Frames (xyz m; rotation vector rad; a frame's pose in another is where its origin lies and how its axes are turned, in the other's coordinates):
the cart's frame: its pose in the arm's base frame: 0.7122 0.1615 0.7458 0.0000 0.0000 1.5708
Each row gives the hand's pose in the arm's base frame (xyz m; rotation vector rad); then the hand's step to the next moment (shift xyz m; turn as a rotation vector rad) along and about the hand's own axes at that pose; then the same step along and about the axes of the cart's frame.
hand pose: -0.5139 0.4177 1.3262 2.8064 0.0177 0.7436
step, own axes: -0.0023 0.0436 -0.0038 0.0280 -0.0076 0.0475
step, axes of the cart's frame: -0.0417 0.0060 0.0122 -0.0013 -0.0480 -0.0281
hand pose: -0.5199 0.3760 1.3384 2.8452 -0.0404 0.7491
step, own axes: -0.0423 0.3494 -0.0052 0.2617 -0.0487 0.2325
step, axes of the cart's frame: -0.3424 0.0662 0.0481 0.0079 -0.3445 -0.0788
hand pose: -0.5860 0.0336 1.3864 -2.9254 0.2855 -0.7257
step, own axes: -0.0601 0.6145 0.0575 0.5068 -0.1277 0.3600
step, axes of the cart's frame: -0.5833 0.1198 -0.1729 0.0421 -0.6296 -0.0681
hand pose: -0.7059 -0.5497 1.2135 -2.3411 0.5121 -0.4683
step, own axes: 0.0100 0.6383 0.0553 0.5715 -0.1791 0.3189
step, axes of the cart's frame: -0.4133 0.1137 -0.4763 0.0240 -0.6780 0.0083
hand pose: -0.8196 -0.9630 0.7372 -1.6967 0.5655 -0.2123
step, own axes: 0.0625 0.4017 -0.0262 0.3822 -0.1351 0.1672
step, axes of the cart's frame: -0.0957 0.0576 -0.3918 -0.0225 -0.4369 0.0300
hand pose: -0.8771 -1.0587 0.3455 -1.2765 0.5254 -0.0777
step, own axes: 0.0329 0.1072 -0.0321 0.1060 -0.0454 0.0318
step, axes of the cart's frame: -0.0071 0.0090 -0.1161 -0.0216 -0.1169 0.0129
